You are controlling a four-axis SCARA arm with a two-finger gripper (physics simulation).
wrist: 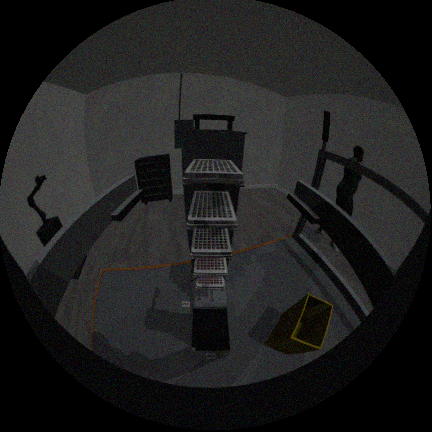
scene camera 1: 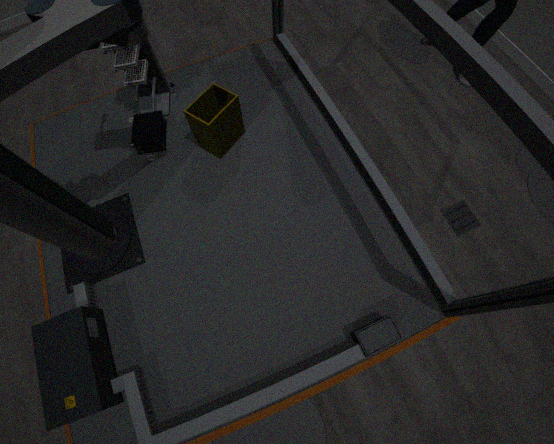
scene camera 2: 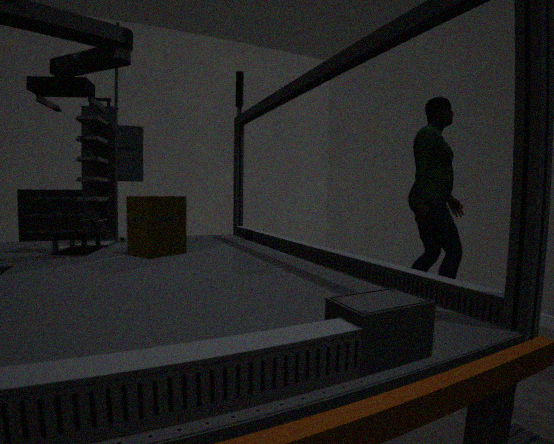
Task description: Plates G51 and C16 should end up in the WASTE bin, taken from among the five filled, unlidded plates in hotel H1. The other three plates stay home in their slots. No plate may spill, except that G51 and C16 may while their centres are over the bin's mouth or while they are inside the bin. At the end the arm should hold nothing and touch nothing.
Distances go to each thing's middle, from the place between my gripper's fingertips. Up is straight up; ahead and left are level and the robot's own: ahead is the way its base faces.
My gripper is now 230 mm above the dark column [scene camera 2: 93, 210], 200 mm to the right of it and 50 mm short of it. From my hand the other things lie so: grey cabinet [scene camera 1: 67, 358]: 810 mm to the right, 460 mm below, 440 mm behind.
